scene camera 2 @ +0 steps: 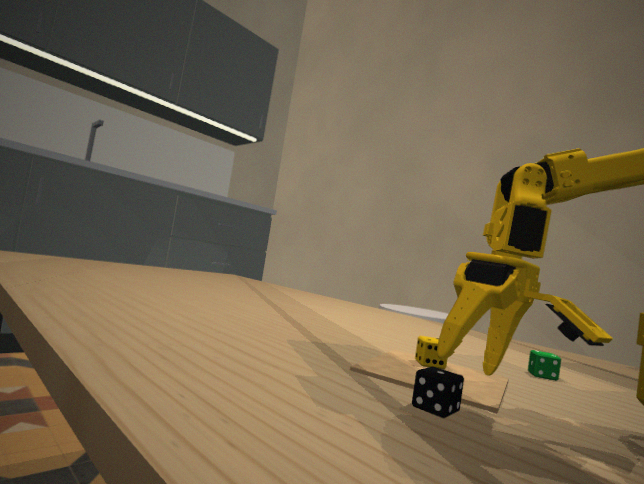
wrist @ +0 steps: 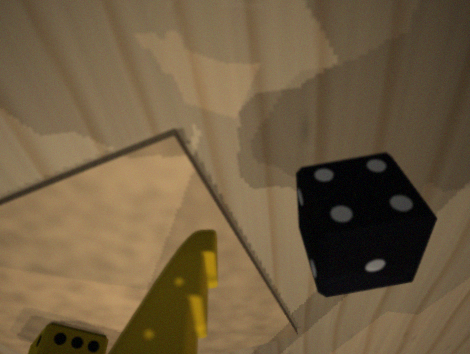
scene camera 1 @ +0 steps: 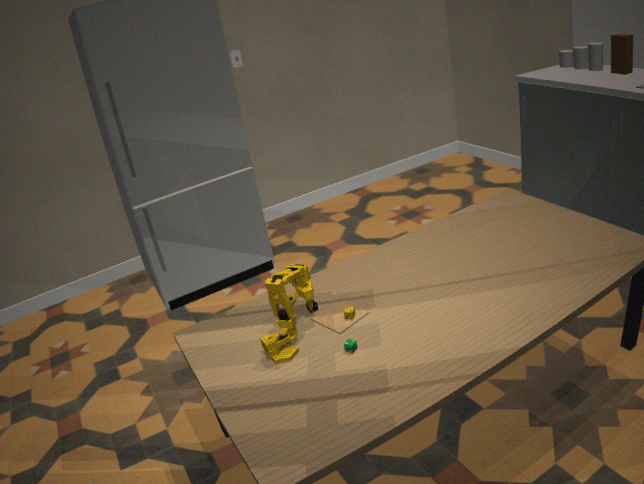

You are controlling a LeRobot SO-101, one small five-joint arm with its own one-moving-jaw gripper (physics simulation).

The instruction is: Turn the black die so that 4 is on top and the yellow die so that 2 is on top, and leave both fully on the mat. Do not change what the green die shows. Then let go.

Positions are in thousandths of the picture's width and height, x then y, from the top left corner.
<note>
I see a mat (scene camera 2: 755, 811), a black die (scene camera 2: 679, 809) and a green die (scene camera 2: 847, 755).
The mat shows as well in the wrist view (wrist: 190, 688) and in scene camera 1 (scene camera 1: 516, 656). The black die is seen too in the wrist view (wrist: 776, 640). The wrist view misses the green die: it is out of frame.
</note>
